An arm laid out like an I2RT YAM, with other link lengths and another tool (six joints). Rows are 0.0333 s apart.
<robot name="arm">
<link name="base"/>
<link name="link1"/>
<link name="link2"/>
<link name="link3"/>
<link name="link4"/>
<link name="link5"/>
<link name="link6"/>
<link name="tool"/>
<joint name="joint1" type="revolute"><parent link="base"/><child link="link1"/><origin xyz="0.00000 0.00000 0.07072" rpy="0.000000 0.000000 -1.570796"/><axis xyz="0 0 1"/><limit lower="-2.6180" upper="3.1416"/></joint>
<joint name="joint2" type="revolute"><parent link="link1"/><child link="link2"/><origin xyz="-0.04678 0.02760 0.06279" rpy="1.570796 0.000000 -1.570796"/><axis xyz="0 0 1"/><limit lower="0.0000" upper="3.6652"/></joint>
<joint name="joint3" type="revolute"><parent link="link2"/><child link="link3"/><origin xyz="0.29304 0.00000 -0.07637" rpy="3.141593 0.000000 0.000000"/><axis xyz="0 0 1"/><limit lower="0.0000" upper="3.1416"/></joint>
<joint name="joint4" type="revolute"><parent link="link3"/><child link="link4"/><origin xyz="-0.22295 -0.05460 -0.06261" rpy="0.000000 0.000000 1.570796"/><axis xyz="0 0 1"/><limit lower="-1.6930" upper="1.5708"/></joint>
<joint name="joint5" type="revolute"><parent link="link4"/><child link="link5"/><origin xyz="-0.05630 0.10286 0.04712" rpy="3.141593 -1.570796 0.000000"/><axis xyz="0 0 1"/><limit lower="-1.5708" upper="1.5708"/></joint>
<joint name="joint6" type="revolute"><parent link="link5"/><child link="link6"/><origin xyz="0.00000 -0.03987 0.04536" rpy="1.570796 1.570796 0.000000"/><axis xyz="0 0 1"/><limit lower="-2.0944" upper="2.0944"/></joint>
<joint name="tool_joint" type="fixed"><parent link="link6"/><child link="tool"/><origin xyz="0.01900 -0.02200 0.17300" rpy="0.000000 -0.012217 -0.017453"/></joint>
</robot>
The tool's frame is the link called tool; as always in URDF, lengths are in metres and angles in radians.
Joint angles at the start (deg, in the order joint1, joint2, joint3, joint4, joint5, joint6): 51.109 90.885 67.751 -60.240 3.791 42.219
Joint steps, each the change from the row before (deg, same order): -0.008 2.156 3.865 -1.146 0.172 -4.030; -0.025 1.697 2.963 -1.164 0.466 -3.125; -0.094 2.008 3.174 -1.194 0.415 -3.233; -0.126 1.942 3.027 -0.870 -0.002 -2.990; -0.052 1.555 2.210 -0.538 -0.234 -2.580; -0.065 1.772 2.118 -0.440 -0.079 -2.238; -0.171 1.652 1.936 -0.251 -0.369 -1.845; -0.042 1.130 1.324 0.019 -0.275 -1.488; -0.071 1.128 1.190 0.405 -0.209 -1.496; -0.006 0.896 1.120 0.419 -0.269 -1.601; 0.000 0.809 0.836 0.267 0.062 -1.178; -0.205 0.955 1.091 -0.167 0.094 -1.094; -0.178 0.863 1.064 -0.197 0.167 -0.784; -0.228 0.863 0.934 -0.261 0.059 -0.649; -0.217 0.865 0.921 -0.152 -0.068 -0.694; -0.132 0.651 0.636 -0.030 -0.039 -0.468
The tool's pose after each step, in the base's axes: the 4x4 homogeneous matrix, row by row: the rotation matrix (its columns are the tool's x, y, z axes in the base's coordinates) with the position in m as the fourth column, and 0 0 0 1 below. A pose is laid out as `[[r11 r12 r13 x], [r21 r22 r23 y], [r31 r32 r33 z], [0 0 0 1]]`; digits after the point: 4 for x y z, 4 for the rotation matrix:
[[0.9639 0.2376 0.1204 0.2375], [0.2330 -0.9711 0.0509 0.2572], [0.1290 -0.0210 -0.9914 0.0873], [0 0 0 1]]
[[0.9489 0.2884 0.1280 0.2437], [0.2847 -0.9575 0.0464 0.2644], [0.1359 -0.0076 -0.9907 0.0918], [0 0 0 1]]
[[0.9313 0.3389 0.1335 0.2504], [0.3366 -0.9408 0.0406 0.2719], [0.1394 0.0071 -0.9902 0.0953], [0 0 0 1]]
[[0.9129 0.3849 0.1362 0.2568], [0.3828 -0.9229 0.0426 0.2807], [0.1421 0.0132 -0.9898 0.0984], [0 0 0 1]]
[[0.8950 0.4252 0.1346 0.2606], [0.4230 -0.9050 0.0462 0.2881], [0.1414 0.0156 -0.9898 0.0997], [0 0 0 1]]
[[0.8785 0.4590 0.1328 0.2650], [0.4572 -0.8882 0.0452 0.2948], [0.1387 0.0210 -0.9901 0.0991], [0 0 0 1]]
[[0.8649 0.4852 0.1285 0.2693], [0.4831 -0.8742 0.0490 0.3017], [0.1361 0.0197 -0.9905 0.0982], [0 0 0 1]]
[[0.8522 0.5074 0.1274 0.2723], [0.5048 -0.8615 0.0546 0.3075], [0.1374 0.0178 -0.9903 0.0978], [0 0 0 1]]
[[0.8388 0.5288 0.1300 0.2765], [0.5253 -0.8486 0.0627 0.3141], [0.1435 0.0157 -0.9895 0.0970], [0 0 0 1]]
[[0.8228 0.5524 0.1336 0.2800], [0.5475 -0.8335 0.0740 0.3209], [0.1523 0.0123 -0.9883 0.0975], [0 0 0 1]]
[[0.8107 0.5689 0.1378 0.2831], [0.5639 -0.8222 0.0770 0.3251], [0.1571 0.0153 -0.9875 0.0967], [0 0 0 1]]
[[0.8018 0.5812 0.1392 0.2869], [0.5767 -0.8135 0.0748 0.3274], [0.1567 0.0202 -0.9874 0.0956], [0 0 0 1]]
[[0.7955 0.5891 0.1417 0.2907], [0.5852 -0.8077 0.0724 0.3294], [0.1572 0.0253 -0.9872 0.0949], [0 0 0 1]]
[[0.7915 0.5948 0.1408 0.2939], [0.5915 -0.8034 0.0686 0.3305], [0.1539 0.0290 -0.9877 0.0934], [0 0 0 1]]
[[0.7867 0.6015 0.1392 0.2969], [0.5985 -0.7983 0.0674 0.3324], [0.1517 0.0302 -0.9880 0.0918], [0 0 0 1]]
[[0.7832 0.6062 0.1384 0.2992], [0.6033 -0.7947 0.0669 0.3340], [0.1505 0.0311 -0.9881 0.0905], [0 0 0 1]]

